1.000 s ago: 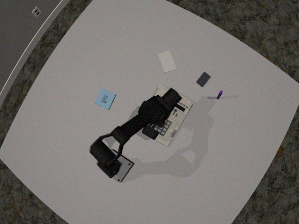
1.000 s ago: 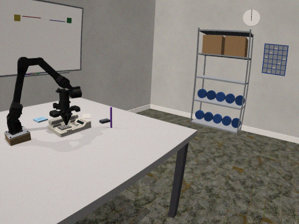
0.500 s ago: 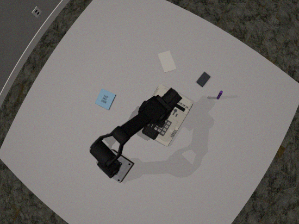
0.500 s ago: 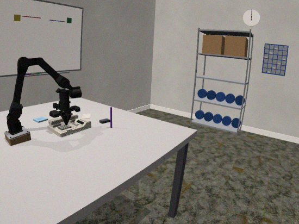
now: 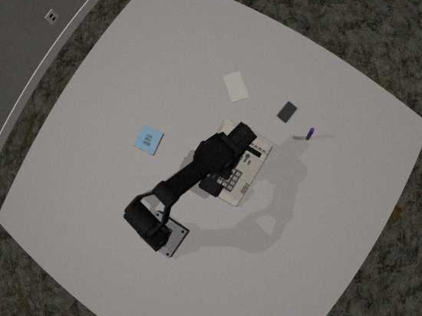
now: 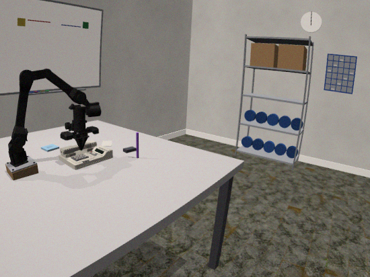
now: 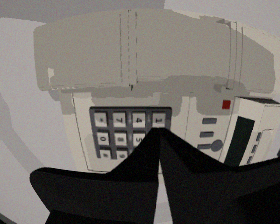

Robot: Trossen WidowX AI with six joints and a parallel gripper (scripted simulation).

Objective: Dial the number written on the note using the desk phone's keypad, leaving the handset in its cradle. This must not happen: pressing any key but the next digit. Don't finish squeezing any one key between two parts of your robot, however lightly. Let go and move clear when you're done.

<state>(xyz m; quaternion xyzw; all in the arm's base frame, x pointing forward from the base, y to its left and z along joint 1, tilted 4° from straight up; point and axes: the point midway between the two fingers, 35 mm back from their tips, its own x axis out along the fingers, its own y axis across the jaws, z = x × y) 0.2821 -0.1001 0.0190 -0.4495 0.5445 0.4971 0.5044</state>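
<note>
Right now my hand is 60 mm above the beige desk phone and 20 mm short of it. Also, from my hand: purple stick (200 mm ahead, 190 mm to the right, 20 mm below); handset (50 mm to the left, 40 mm below, 20 mm ahead); white card (260 mm ahead, 90 mm to the left, 80 mm below).
</note>
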